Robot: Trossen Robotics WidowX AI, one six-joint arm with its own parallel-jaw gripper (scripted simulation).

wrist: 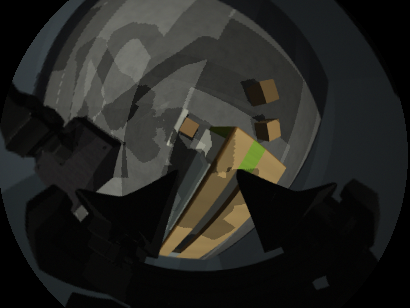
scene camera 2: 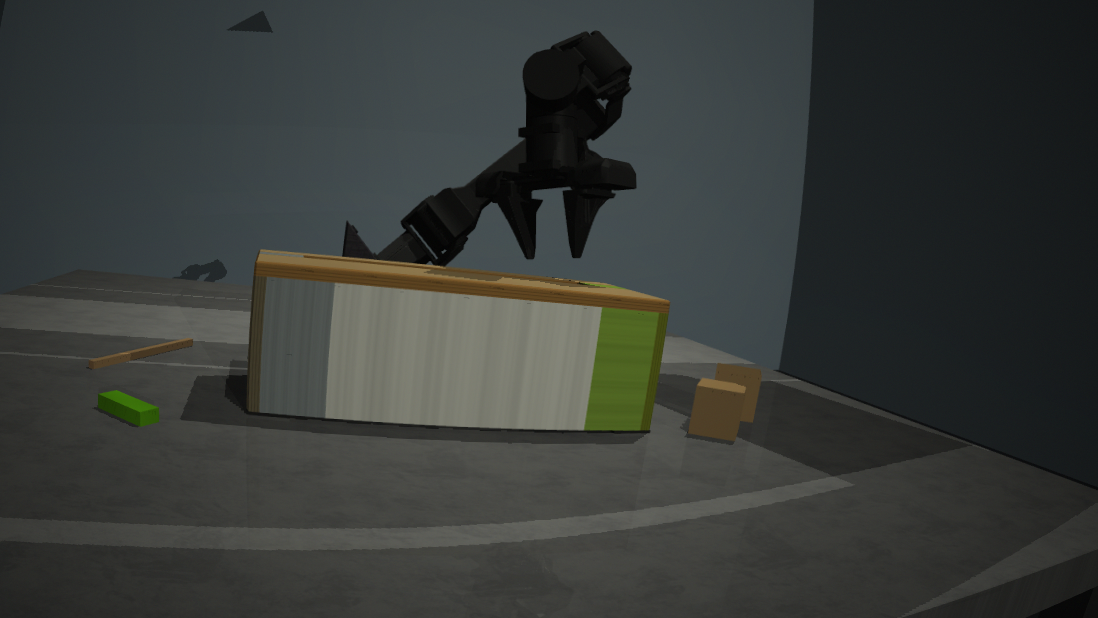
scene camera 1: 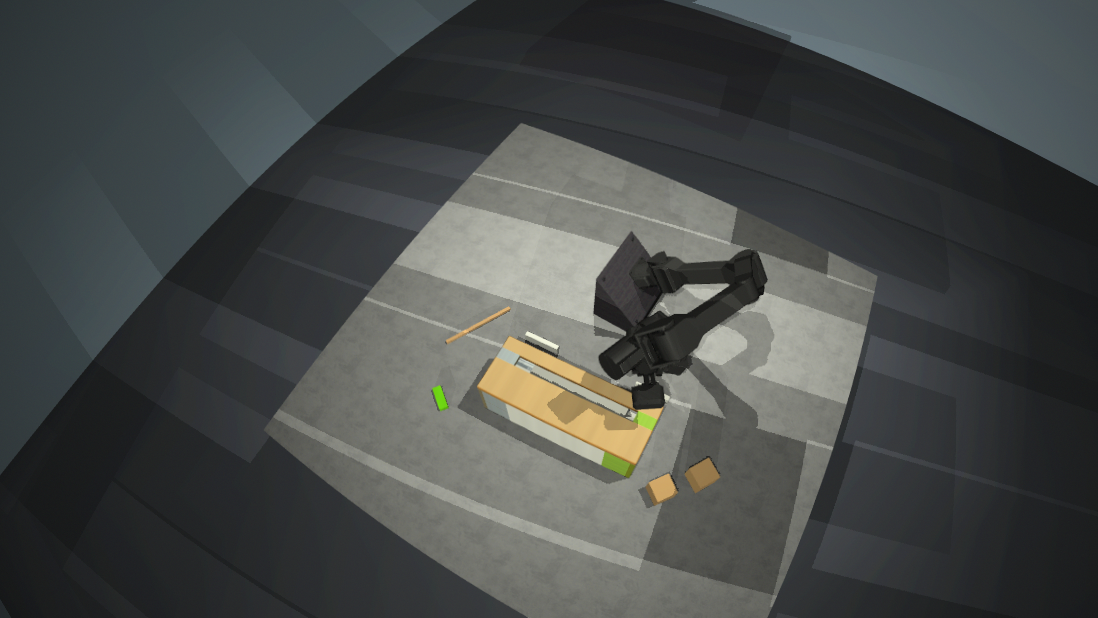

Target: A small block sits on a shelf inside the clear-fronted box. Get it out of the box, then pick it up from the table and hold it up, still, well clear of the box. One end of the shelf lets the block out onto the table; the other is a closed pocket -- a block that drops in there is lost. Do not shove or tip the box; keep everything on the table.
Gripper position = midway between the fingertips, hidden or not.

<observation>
In view: my gripper [scene camera 2: 552, 258], a box [scene camera 2: 333, 337] and a thin wooden stick [scene camera 2: 99, 362].
The box shows as well in the wrist view [wrist: 209, 206] and in scene camera 1 [scene camera 1: 577, 410]. My gripper also shows in the wrist view [wrist: 208, 173] and in scene camera 1 [scene camera 1: 641, 387].
</observation>
